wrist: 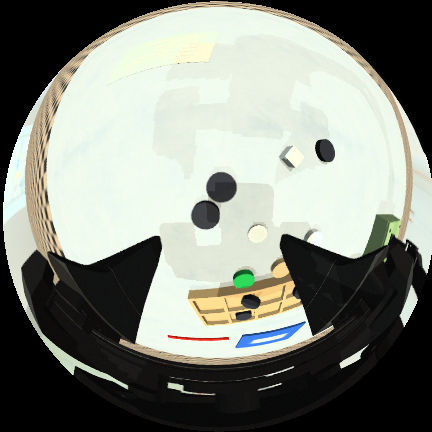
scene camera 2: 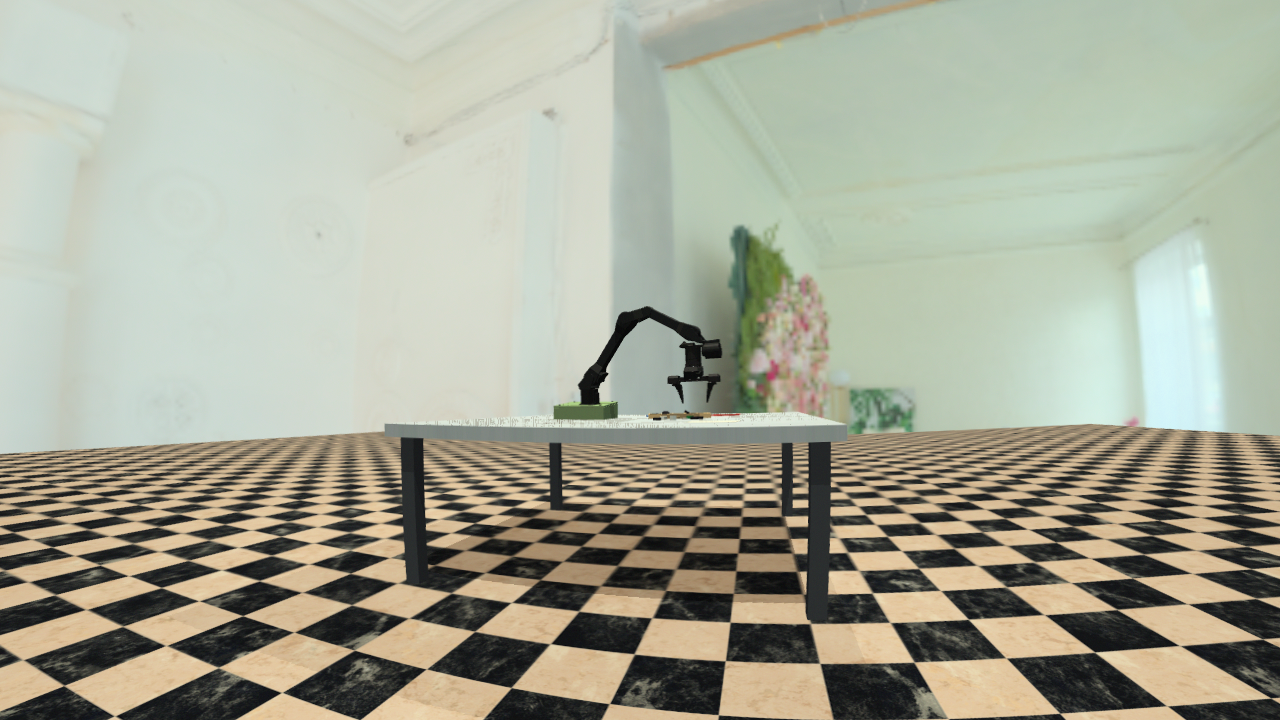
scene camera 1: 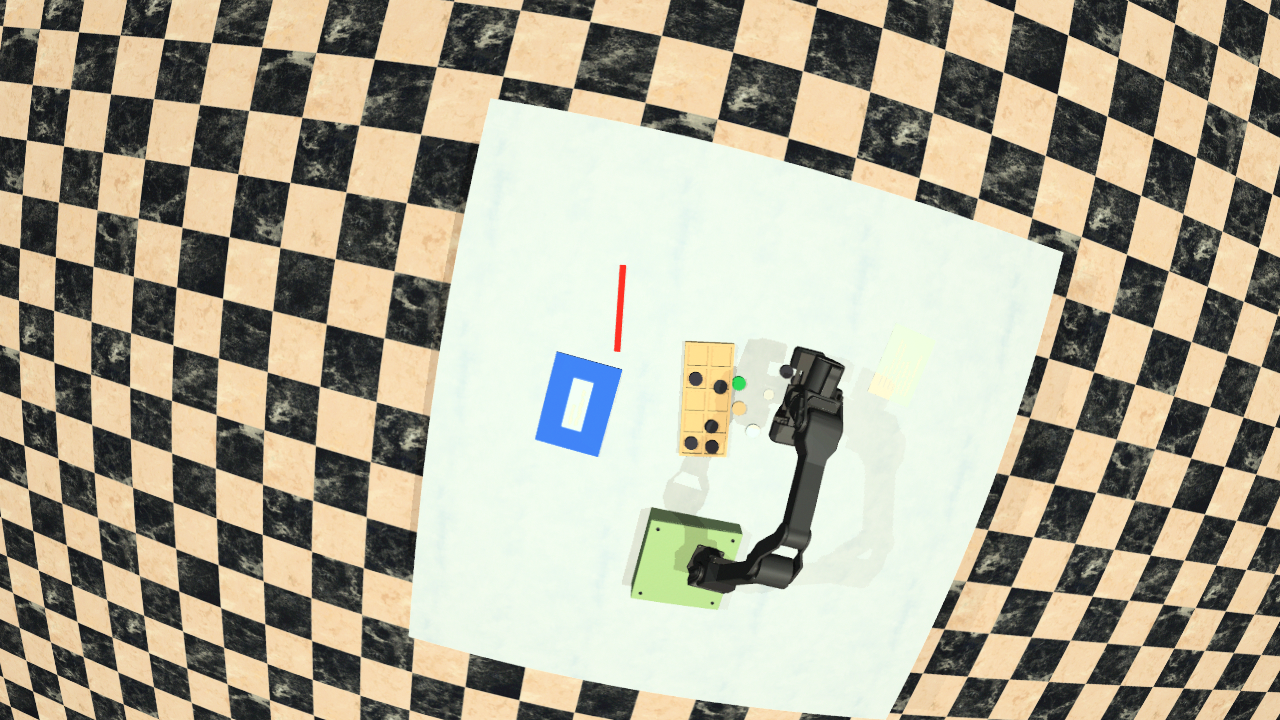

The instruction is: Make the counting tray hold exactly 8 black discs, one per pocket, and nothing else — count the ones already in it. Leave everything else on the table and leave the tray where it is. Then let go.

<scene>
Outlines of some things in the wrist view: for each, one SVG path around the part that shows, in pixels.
The gripper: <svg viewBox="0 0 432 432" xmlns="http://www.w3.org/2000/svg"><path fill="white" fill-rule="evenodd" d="M413 258L398 242L389 251L384 262L389 247L387 244L362 256L350 258L290 234L281 234L279 248L299 295L312 336L331 325L334 328L322 337L289 352L234 364L172 361L136 351L119 343L121 338L135 344L141 314L162 249L159 235L150 236L90 264L81 264L47 251L48 259L59 278L56 284L53 283L54 272L47 259L35 249L21 266L21 278L26 301L42 334L78 361L128 385L126 389L114 381L74 366L73 375L92 391L126 411L158 423L192 430L234 431L263 427L302 415L330 401L365 375L385 354L404 327L399 314L410 289ZM167 386L168 382L183 385L184 391L214 393L215 395L185 393ZM365 347L358 360L340 368L339 363Z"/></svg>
A tan counting tray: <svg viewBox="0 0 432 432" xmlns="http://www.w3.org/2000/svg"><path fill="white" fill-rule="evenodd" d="M302 305L300 299L296 299L292 295L292 289L295 285L289 272L282 277L273 276L254 281L245 288L230 285L188 290L187 300L204 325L232 324L260 319ZM251 310L252 316L245 320L235 319L235 312ZM242 296L245 294L258 296L261 300L258 308L250 309L244 307L240 303Z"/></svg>
</scene>
